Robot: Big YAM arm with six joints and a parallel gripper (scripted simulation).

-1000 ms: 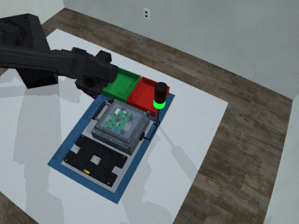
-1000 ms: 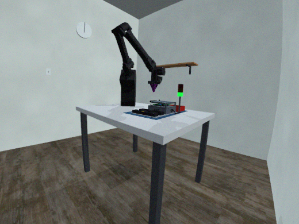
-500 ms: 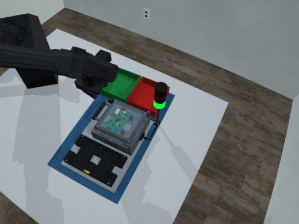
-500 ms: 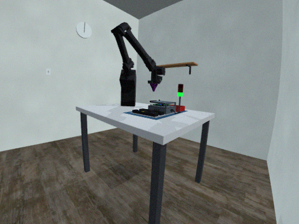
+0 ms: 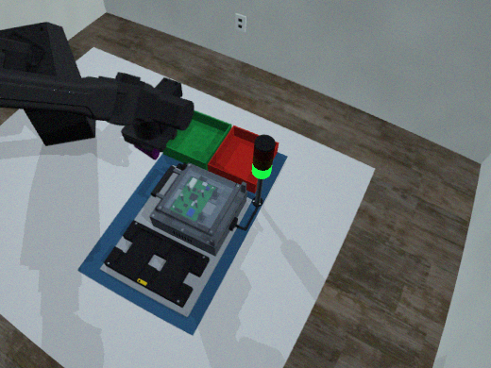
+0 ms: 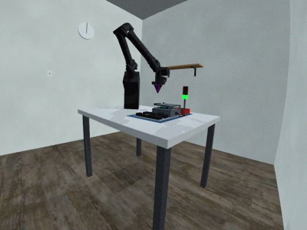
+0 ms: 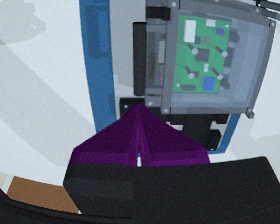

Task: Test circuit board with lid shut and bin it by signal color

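Now: hand 30 mm short of the black latch hook, 50 mm to the right of it and 110 mm above it. Round my hand: green circuit board: 80 mm ahead, 10 mm to the right, 130 mm below; tester lid: 90 mm ahead, 20 mm to the right, 110 mm below; green bin: 20 mm ahead, 200 mm to the left, 180 mm below.
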